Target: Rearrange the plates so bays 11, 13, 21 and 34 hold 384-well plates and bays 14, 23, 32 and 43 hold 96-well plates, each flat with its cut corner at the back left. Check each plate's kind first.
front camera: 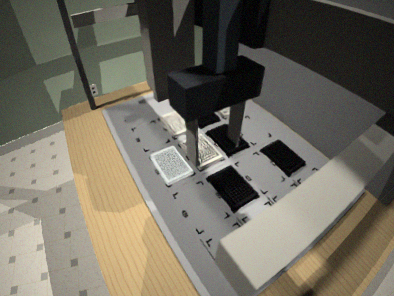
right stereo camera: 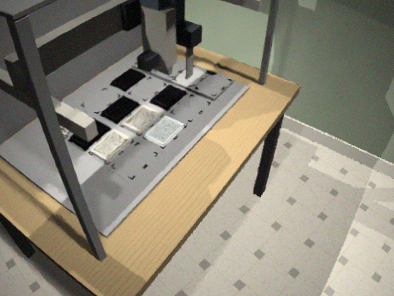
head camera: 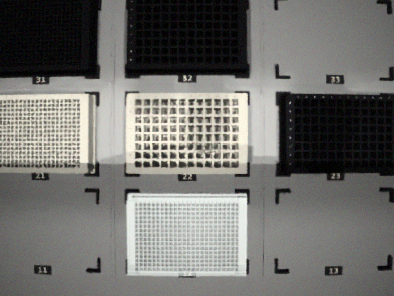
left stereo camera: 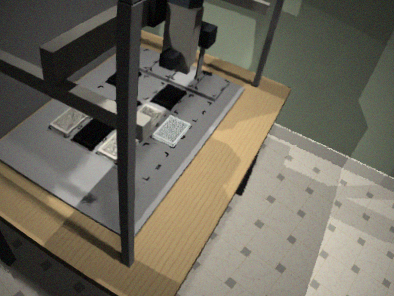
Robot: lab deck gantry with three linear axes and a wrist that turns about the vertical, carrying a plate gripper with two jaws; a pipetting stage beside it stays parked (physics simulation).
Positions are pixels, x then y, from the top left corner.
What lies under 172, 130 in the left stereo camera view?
A pale 384-well plate.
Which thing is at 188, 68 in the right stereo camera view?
The gripper.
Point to a pale 384-well plate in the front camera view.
171, 165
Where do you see a pale 384-well plate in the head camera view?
At 168, 234
